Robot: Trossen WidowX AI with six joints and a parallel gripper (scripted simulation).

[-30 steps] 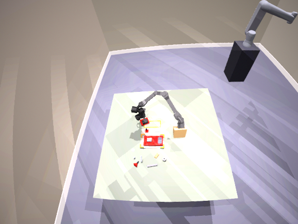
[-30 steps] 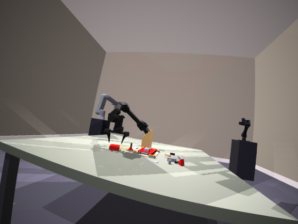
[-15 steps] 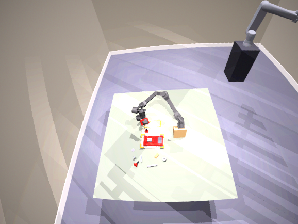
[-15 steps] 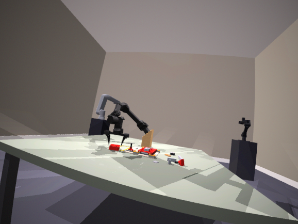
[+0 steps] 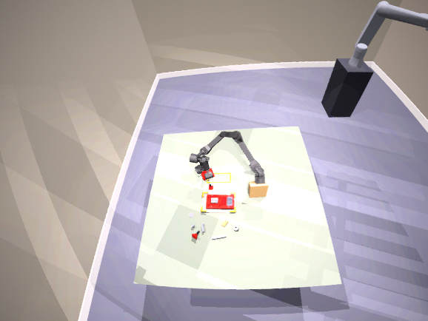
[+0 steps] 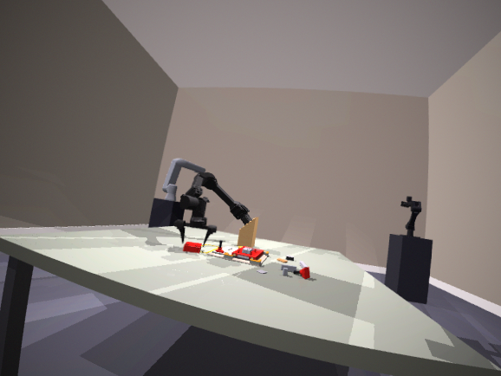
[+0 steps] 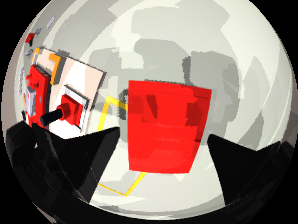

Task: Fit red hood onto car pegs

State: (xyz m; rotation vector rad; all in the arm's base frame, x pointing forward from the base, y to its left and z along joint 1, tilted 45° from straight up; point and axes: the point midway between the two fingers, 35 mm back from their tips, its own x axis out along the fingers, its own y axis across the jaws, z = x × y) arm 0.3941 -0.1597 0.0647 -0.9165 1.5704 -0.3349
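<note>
The red hood is 1 cm below my gripper tip.
</note>
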